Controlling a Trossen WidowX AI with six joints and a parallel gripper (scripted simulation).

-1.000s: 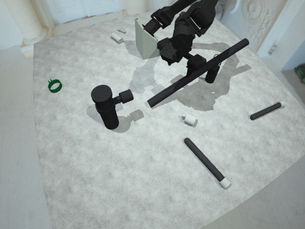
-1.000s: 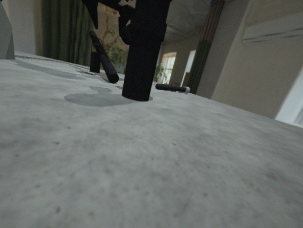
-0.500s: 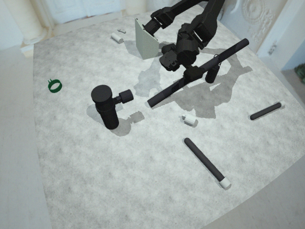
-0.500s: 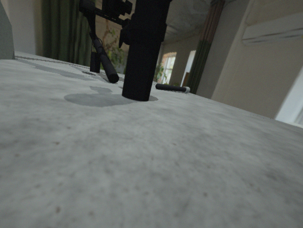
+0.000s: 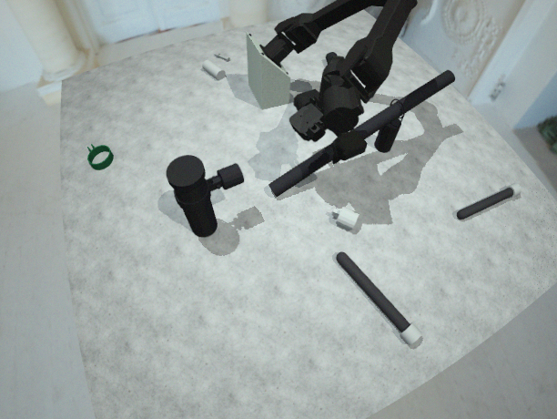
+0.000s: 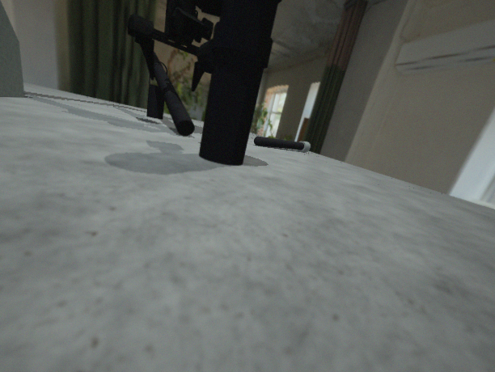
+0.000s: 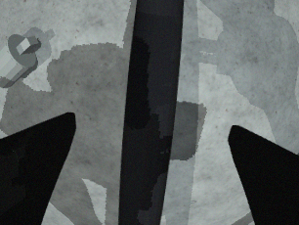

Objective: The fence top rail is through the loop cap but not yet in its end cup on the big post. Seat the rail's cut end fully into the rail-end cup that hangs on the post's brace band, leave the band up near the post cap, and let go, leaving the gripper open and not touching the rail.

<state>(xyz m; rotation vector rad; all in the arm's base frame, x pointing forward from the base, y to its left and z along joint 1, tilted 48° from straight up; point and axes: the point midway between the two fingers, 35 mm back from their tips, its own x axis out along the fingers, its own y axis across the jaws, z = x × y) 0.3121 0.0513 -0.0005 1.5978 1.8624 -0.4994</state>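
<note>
My gripper tip is now 14 cm short of the white fitting and 7 cm above it. From my gripper tip the other things lie so: small post 4 cm behind, 21 cm to the left, 1 cm above; then white cylinder 48 cm behind, 18 cm to the right, 8 cm below.
</note>
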